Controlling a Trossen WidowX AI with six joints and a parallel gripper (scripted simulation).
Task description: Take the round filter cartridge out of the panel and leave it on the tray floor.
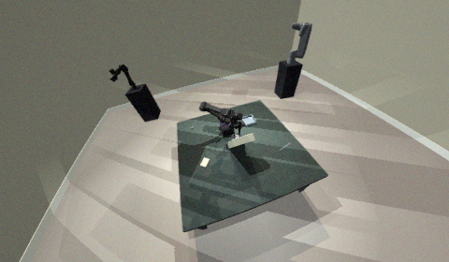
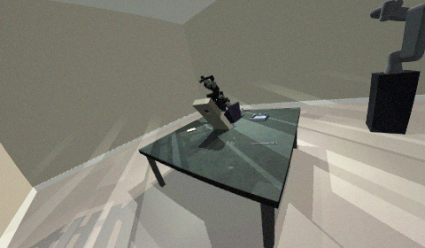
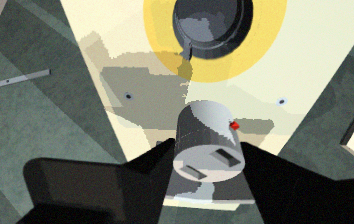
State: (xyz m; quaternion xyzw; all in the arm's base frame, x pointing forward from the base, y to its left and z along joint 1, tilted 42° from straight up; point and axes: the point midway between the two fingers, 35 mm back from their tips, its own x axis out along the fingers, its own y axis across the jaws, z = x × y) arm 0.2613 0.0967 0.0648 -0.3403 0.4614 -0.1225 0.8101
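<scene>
Right now the cream service panel is 40 mm below my gripper tip, 40 mm ahead of it and 10 mm to the left of it. Round my gripper tip: small cream block: 360 mm to the right, 220 mm below, 80 mm ahead; round filter cartridge: right at my gripper tip; tray: 390 mm behind, 240 mm to the left, 220 mm below.
</scene>
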